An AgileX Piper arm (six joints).
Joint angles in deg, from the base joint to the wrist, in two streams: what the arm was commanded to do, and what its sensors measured. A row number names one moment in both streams.
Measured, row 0:
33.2 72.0 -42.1 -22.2 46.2 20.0
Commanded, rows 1 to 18:
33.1 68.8 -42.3 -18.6 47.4 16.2
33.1 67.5 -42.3 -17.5 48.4 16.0
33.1 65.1 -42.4 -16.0 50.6 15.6
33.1 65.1 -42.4 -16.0 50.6 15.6
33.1 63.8 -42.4 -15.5 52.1 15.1
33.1 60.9 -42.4 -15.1 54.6 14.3
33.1 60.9 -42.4 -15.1 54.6 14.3
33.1 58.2 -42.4 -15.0 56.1 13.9
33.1 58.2 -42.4 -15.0 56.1 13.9
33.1 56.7 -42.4 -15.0 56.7 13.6
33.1 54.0 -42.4 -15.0 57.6 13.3
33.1 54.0 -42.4 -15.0 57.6 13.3
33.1 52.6 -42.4 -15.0 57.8 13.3
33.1 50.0 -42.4 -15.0 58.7 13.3
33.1 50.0 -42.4 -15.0 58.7 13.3
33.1 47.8 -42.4 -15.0 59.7 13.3
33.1 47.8 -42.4 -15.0 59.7 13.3
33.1 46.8 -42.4 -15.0 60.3 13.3
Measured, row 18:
33.2 49.6 -42.2 -15.0 58.4 14.2
